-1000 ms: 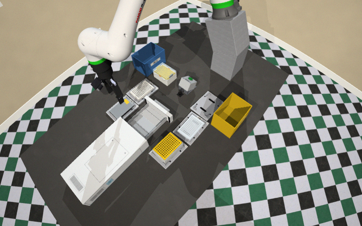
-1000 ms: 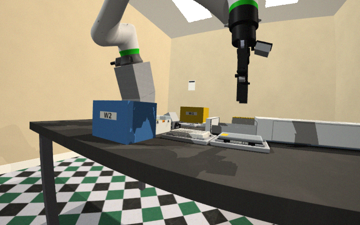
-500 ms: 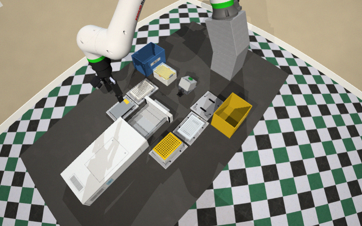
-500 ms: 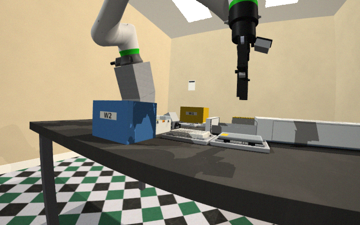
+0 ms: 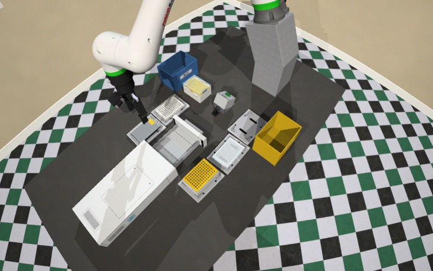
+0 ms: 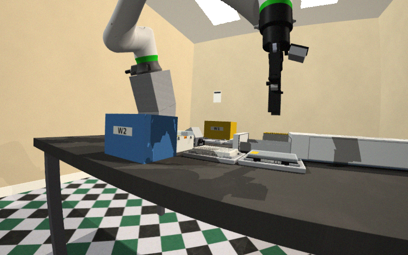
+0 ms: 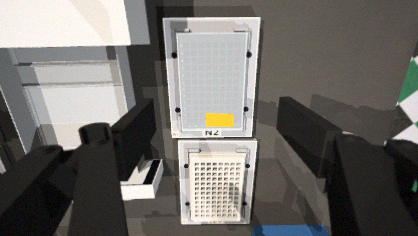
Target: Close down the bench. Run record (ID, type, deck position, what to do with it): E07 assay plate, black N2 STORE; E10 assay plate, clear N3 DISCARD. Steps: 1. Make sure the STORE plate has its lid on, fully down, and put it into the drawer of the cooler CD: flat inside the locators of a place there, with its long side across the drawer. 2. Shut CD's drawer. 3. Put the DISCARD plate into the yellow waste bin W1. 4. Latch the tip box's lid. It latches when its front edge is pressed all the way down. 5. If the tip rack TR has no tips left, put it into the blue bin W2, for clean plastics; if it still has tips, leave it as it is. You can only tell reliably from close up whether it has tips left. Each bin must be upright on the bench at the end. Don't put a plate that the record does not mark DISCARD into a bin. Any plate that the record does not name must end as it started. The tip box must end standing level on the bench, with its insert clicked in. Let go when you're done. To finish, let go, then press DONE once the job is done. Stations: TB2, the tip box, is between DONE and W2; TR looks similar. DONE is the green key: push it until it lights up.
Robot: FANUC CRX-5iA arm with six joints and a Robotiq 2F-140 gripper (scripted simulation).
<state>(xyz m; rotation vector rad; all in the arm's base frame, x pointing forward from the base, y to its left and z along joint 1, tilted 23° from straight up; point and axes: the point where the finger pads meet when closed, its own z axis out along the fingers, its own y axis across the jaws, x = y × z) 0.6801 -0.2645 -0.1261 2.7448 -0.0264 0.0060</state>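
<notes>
My hand is 140 mm above the lid. Round my hand: cooler drawer (180 mm to the left, 120 mm below); black assay plate (140 mm below); nest N2 (160 mm below).
</notes>
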